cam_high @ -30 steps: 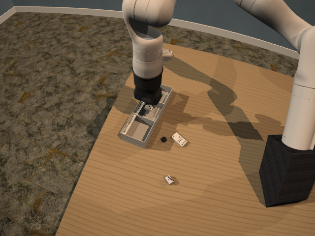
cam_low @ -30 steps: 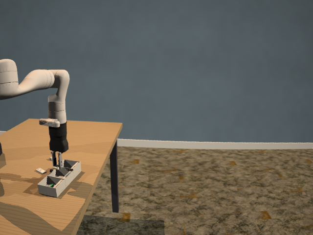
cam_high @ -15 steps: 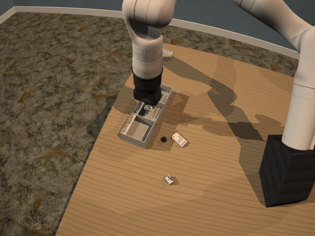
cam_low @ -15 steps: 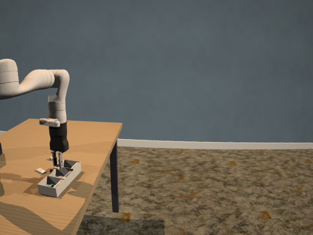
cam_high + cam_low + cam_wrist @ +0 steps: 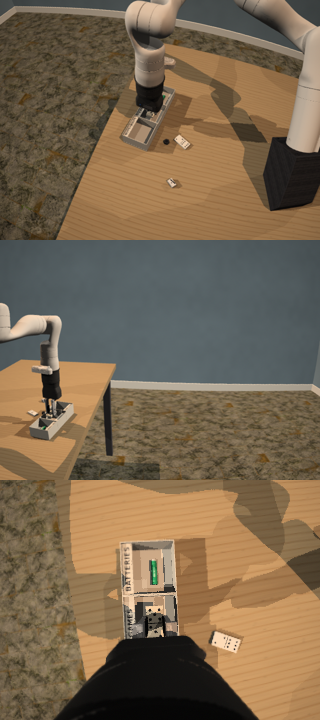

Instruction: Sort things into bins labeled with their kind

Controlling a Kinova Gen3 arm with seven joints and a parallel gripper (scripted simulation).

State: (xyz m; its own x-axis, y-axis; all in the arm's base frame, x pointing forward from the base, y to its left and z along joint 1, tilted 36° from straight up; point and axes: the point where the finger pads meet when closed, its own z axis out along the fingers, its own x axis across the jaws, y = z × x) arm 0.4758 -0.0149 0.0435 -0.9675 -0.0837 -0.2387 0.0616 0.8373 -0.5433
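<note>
My hand is 10 mm short of the grey bin row and 40 mm above it. The rest, counted from my hand: green battery 10 mm behind, 80 mm to the right, 50 mm below; black nut 80 mm behind, 70 mm to the left, 60 mm below.
</note>
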